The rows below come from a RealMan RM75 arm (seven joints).
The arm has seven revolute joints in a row. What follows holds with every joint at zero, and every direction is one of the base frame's. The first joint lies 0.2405 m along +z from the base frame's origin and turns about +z. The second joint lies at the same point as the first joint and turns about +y. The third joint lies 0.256 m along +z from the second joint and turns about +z. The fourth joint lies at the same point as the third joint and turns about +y. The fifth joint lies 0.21 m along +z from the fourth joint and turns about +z. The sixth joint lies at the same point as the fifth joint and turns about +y. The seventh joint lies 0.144 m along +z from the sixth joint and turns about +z. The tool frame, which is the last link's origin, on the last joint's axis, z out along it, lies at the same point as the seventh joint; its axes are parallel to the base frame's.
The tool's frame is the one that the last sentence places.
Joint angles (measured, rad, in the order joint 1, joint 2, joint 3, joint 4, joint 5, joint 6, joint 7), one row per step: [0.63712, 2.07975, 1.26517, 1.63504, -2.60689, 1.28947, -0.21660]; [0.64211, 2.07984, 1.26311, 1.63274, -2.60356, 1.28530, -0.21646]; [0.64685, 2.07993, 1.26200, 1.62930, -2.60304, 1.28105, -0.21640]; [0.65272, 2.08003, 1.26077, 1.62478, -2.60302, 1.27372, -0.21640]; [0.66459, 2.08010, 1.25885, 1.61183, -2.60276, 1.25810, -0.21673]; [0.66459, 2.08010, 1.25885, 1.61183, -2.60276, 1.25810, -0.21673]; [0.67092, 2.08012, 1.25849, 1.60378, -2.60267, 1.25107, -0.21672]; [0.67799, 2.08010, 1.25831, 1.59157, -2.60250, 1.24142, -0.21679]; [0.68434, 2.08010, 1.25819, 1.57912, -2.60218, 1.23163, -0.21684]
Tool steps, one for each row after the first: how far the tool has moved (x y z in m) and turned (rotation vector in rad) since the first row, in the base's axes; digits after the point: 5 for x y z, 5 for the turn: [-0.00180, 0.00006, -0.00085, -0.00225, 0.00306, 0.00509]; [-0.00304, 0.00063, -0.00145, -0.00198, 0.00424, 0.00928]; [-0.00472, 0.00161, -0.00214, -0.00012, 0.00672, 0.01534]; [-0.00725, 0.00398, -0.00376, 0.00359, 0.01052, 0.02476]; [-0.00725, 0.00398, -0.00376, 0.00359, 0.01052, 0.02476]; [-0.00816, 0.00535, -0.00460, 0.00528, 0.01136, 0.02778]; [-0.00856, 0.00728, -0.00578, 0.00765, 0.01200, 0.02925]; [-0.00869, 0.00918, -0.00697, 0.01001, 0.01275, 0.02980]
